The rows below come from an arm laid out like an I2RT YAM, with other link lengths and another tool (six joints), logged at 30 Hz.
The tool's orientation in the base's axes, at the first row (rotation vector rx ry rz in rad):
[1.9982, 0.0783, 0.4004]
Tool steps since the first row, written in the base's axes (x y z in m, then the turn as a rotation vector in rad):
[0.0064, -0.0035, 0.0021, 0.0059, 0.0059, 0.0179]
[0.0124, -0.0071, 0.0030, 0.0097, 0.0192, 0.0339]
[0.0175, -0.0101, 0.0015, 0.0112, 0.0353, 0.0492]
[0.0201, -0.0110, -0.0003, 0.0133, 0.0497, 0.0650]
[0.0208, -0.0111, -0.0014, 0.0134, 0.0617, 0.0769]
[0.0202, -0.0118, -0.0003, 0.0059, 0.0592, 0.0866]
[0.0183, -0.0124, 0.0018, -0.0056, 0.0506, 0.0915]
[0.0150, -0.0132, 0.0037, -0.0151, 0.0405, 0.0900]
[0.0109, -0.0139, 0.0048, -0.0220, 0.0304, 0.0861]
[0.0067, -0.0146, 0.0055, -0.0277, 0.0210, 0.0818]
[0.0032, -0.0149, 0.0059, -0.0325, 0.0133, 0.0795]
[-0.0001, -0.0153, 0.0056, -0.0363, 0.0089, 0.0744]
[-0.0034, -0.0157, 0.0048, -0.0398, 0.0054, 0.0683]
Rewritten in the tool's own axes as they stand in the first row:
[0.0057, 0.0027, 0.0042, 0.0113, 0.0125, -0.0103]
[0.0108, 0.0044, 0.0088, 0.0219, 0.0202, -0.0269]
[0.0145, 0.0038, 0.0136, 0.0307, 0.0263, -0.0464]
[0.0163, 0.0023, 0.0159, 0.0399, 0.0336, -0.0645]
[0.0167, 0.0012, 0.0167, 0.0456, 0.0387, -0.0795]
[0.0162, 0.0026, 0.0166, 0.0404, 0.0493, -0.0835]
[0.0148, 0.0050, 0.0157, 0.0288, 0.0589, -0.0816]
[0.0120, 0.0074, 0.0146, 0.0171, 0.0633, -0.0753]
[0.0082, 0.0092, 0.0135, 0.0074, 0.0652, -0.0672]
[0.0043, 0.0106, 0.0125, -0.0012, 0.0663, -0.0592]
[0.0010, 0.0115, 0.0115, -0.0081, 0.0683, -0.0531]
[-0.0022, 0.0118, 0.0110, -0.0139, 0.0662, -0.0485]
[-0.0056, 0.0117, 0.0106, -0.0195, 0.0628, -0.0442]

